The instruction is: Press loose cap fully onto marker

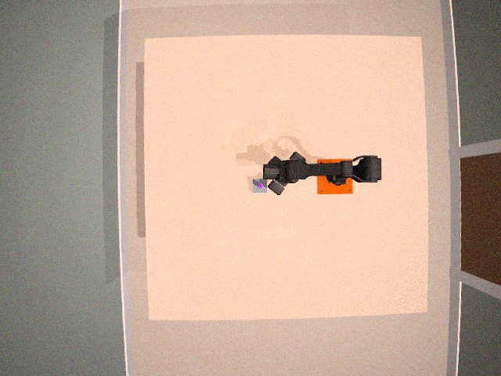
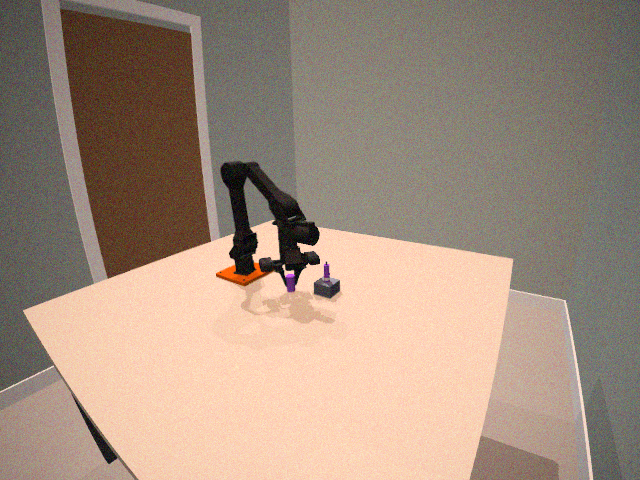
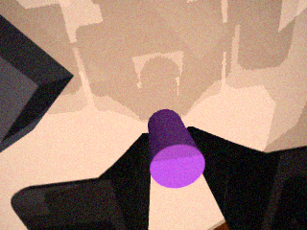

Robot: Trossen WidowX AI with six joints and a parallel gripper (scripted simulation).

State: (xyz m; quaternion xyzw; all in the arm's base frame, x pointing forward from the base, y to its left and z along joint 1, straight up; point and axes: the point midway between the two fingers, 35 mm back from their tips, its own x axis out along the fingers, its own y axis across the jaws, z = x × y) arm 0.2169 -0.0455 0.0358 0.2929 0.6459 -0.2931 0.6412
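Right now my gripper tip is 12 cm short of the grey holder block and 3 cm to the right of it. The rest, counted from my gripper tip: purple cap 1 cm above.
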